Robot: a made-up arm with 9 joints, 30 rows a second.
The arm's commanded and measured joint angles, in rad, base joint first. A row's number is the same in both.
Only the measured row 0 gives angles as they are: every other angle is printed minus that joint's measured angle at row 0.
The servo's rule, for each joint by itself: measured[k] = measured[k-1] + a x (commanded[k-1-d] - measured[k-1]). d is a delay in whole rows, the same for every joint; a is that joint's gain. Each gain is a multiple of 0.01, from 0.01 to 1. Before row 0 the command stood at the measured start. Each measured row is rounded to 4 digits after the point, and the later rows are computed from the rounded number. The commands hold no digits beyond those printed.
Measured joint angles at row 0:
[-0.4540 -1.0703 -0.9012 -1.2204 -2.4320 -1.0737 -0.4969 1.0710 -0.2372]
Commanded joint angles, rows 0 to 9:
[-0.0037 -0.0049 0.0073 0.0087 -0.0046 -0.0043 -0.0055 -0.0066 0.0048]
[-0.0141 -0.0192 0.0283 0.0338 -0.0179 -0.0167 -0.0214 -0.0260 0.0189]
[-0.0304 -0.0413 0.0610 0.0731 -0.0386 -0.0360 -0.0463 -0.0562 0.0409]
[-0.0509 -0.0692 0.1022 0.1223 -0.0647 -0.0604 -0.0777 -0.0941 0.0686]
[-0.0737 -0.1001 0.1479 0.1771 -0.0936 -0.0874 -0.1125 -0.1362 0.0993]
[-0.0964 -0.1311 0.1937 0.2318 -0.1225 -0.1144 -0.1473 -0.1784 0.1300]
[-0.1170 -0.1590 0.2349 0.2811 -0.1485 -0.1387 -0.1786 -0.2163 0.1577]
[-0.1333 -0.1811 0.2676 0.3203 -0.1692 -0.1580 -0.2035 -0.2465 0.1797]
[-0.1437 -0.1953 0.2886 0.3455 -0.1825 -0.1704 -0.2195 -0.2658 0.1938]
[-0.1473 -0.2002 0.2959 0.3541 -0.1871 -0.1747 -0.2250 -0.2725 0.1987]
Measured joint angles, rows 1 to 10:
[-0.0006 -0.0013 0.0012 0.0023 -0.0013 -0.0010 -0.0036 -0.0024 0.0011]
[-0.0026 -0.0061 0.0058 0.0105 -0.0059 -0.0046 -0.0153 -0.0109 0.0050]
[-0.0068 -0.0156 0.0152 0.0268 -0.0151 -0.0118 -0.0358 -0.0272 0.0129]
[-0.0134 -0.0301 0.0300 0.0516 -0.0290 -0.0230 -0.0635 -0.0513 0.0252]
[-0.0224 -0.0490 0.0500 0.0842 -0.0471 -0.0378 -0.0958 -0.0819 0.0415]
[-0.0335 -0.0712 0.0744 0.1226 -0.0682 -0.0554 -0.1298 -0.1166 0.0610]
[-0.0460 -0.0949 0.1017 0.1638 -0.0907 -0.0746 -0.1620 -0.1525 0.0823]
[-0.0591 -0.1182 0.1299 0.2045 -0.1127 -0.0938 -0.1894 -0.1863 0.1037]
[-0.0718 -0.1390 0.1569 0.2412 -0.1322 -0.1114 -0.2093 -0.2149 0.1235]
[-0.0831 -0.1555 0.1805 0.2706 -0.1476 -0.1260 -0.2197 -0.2356 0.1400]
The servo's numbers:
d 0
a 0.15 0.27 0.17 0.26 0.28 0.23 0.66 0.36 0.22

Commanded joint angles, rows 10 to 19:
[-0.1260 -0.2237 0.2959 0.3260 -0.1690 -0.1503 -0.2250 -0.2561 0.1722]
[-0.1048 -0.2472 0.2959 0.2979 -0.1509 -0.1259 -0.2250 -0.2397 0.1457]
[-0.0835 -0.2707 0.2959 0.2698 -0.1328 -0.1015 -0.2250 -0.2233 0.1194]
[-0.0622 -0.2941 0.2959 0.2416 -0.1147 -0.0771 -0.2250 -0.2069 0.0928]
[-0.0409 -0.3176 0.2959 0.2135 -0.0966 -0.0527 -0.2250 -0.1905 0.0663]
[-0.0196 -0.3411 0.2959 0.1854 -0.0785 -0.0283 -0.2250 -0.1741 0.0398]
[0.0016 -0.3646 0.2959 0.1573 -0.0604 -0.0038 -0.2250 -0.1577 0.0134]
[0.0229 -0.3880 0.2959 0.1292 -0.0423 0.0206 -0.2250 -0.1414 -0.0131]
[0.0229 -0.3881 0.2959 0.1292 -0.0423 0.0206 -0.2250 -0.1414 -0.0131]
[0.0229 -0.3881 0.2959 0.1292 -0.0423 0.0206 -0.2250 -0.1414 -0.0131]
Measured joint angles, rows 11 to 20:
[-0.0895 -0.1739 0.2001 0.2850 -0.1536 -0.1316 -0.2232 -0.2430 0.1471]
[-0.0918 -0.1937 0.2164 0.2884 -0.1528 -0.1303 -0.2244 -0.2418 0.1468]
[-0.0906 -0.2145 0.2299 0.2836 -0.1472 -0.1237 -0.2248 -0.2351 0.1408]
[-0.0863 -0.2360 0.2411 0.2727 -0.1381 -0.1130 -0.2249 -0.2249 0.1302]
[-0.0795 -0.2580 0.2504 0.2573 -0.1265 -0.0991 -0.2250 -0.2125 0.1161]
[-0.0705 -0.2804 0.2581 0.2386 -0.1131 -0.0828 -0.2250 -0.1987 0.0993]
[-0.0597 -0.3031 0.2645 0.2175 -0.0983 -0.0646 -0.2250 -0.1839 0.0804]
[-0.0473 -0.3260 0.2698 0.1945 -0.0826 -0.0450 -0.2250 -0.1686 0.0598]
[-0.0368 -0.3428 0.2742 0.1775 -0.0713 -0.0299 -0.2250 -0.1588 0.0438]
[-0.0278 -0.3550 0.2779 0.1649 -0.0632 -0.0183 -0.2250 -0.1525 0.0313]

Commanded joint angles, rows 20 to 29:
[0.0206 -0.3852 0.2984 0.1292 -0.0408 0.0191 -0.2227 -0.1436 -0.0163]
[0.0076 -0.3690 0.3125 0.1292 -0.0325 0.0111 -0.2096 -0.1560 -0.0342]
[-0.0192 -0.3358 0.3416 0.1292 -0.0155 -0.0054 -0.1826 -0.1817 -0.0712]
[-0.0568 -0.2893 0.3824 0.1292 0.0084 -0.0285 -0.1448 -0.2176 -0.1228]
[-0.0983 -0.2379 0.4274 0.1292 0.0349 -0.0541 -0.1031 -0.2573 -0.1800]
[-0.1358 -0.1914 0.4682 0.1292 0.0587 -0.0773 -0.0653 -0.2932 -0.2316]
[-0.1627 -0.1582 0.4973 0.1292 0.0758 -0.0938 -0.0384 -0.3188 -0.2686]
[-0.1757 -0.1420 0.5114 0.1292 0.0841 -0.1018 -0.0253 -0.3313 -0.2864]
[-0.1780 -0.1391 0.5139 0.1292 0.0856 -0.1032 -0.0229 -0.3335 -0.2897]
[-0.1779 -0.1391 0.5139 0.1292 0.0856 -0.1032 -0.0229 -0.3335 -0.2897]
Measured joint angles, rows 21 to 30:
[-0.0205 -0.3632 0.2814 0.1556 -0.0569 -0.0097 -0.2235 -0.1493 0.0208]
[-0.0163 -0.3648 0.2867 0.1487 -0.0501 -0.0049 -0.2143 -0.1517 0.0087]
[-0.0167 -0.3570 0.2960 0.1436 -0.0404 -0.0050 -0.1934 -0.1625 -0.0089]
[-0.0227 -0.3387 0.3107 0.1399 -0.0267 -0.0104 -0.1613 -0.1823 -0.0340]
[-0.0340 -0.3115 0.3305 0.1371 -0.0095 -0.0205 -0.1229 -0.2093 -0.0661]
[-0.0493 -0.2791 0.3539 0.1350 0.0096 -0.0336 -0.0849 -0.2395 -0.1025]
[-0.0663 -0.2465 0.3783 0.1335 0.0281 -0.0474 -0.0542 -0.2680 -0.1390]
[-0.0827 -0.2183 0.4009 0.1324 0.0438 -0.0599 -0.0351 -0.2908 -0.1714]
[-0.0970 -0.1969 0.4201 0.1316 0.0555 -0.0699 -0.0270 -0.3062 -0.1974]
[-0.1091 -0.1813 0.4360 0.1310 0.0639 -0.0776 -0.0243 -0.3160 -0.2177]

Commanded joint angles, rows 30 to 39:
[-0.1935 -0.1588 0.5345 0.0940 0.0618 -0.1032 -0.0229 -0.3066 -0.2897]
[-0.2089 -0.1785 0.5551 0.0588 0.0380 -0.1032 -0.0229 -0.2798 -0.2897]
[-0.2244 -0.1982 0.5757 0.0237 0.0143 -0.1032 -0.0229 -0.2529 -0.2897]
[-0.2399 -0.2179 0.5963 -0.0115 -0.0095 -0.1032 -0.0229 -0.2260 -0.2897]
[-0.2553 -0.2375 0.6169 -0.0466 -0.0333 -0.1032 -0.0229 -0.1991 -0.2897]
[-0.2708 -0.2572 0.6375 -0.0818 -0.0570 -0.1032 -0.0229 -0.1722 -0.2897]
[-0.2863 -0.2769 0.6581 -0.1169 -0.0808 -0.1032 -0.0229 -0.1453 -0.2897]
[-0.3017 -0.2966 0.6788 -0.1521 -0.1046 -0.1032 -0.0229 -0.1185 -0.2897]
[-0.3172 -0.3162 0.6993 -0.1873 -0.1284 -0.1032 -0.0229 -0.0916 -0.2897]
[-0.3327 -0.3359 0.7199 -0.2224 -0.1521 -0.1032 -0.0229 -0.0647 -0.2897]
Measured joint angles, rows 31 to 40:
[-0.1218 -0.1752 0.4527 0.1214 0.0633 -0.0835 -0.0234 -0.3126 -0.2335]
[-0.1349 -0.1761 0.4701 0.1051 0.0562 -0.0880 -0.0231 -0.3008 -0.2459]
[-0.1483 -0.1821 0.4881 0.0839 0.0445 -0.0915 -0.0230 -0.2836 -0.2555]
[-0.1620 -0.1918 0.5065 0.0591 0.0294 -0.0942 -0.0229 -0.2629 -0.2630]
[-0.1760 -0.2041 0.5253 0.0316 0.0118 -0.0963 -0.0229 -0.2399 -0.2689]
[-0.1902 -0.2184 0.5444 0.0021 -0.0075 -0.0979 -0.0229 -0.2155 -0.2735]
[-0.2046 -0.2342 0.5637 -0.0288 -0.0280 -0.0991 -0.0229 -0.1902 -0.2771]
[-0.2192 -0.2510 0.5833 -0.0609 -0.0494 -0.1000 -0.0229 -0.1644 -0.2799]
[-0.2339 -0.2686 0.6030 -0.0938 -0.0715 -0.1007 -0.0229 -0.1382 -0.2821]
[-0.2487 -0.2868 0.6229 -0.1272 -0.0941 -0.1013 -0.0229 -0.1117 -0.2838]

